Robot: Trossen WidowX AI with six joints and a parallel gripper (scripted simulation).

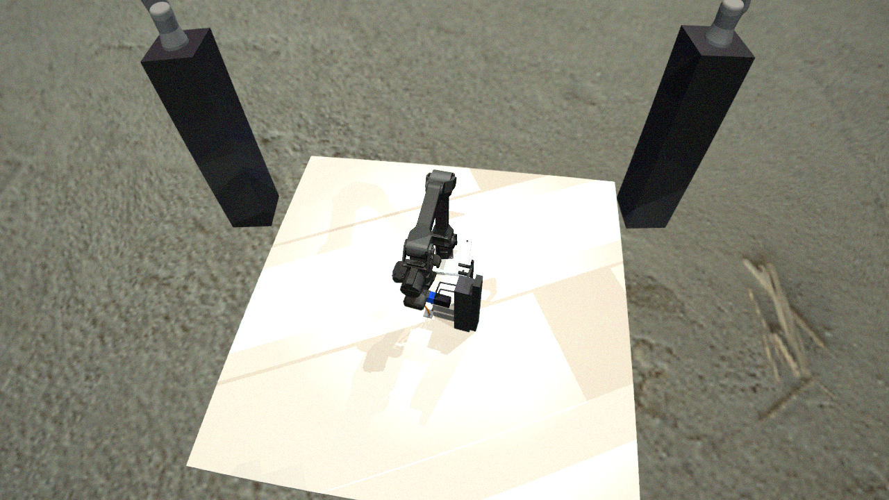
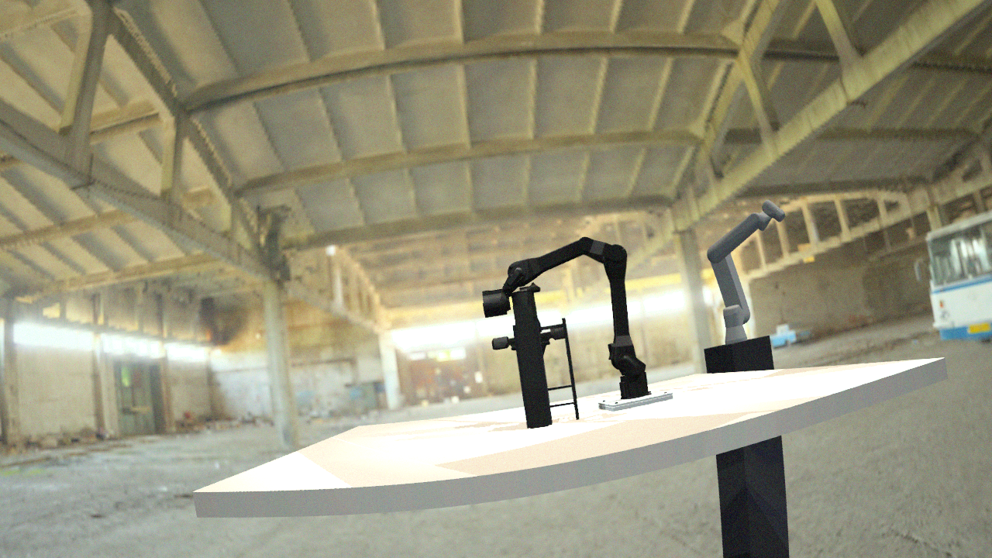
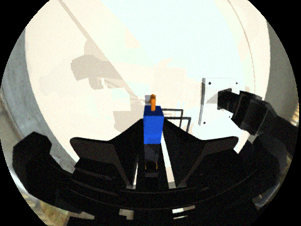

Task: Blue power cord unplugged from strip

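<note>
My gripper tip is 30 mm to the right of the blue plug and 10 mm short of it. The rest, counted from my gripper tip: black power strip 130 mm to the left, 40 mm ahead, 10 mm below.
</note>
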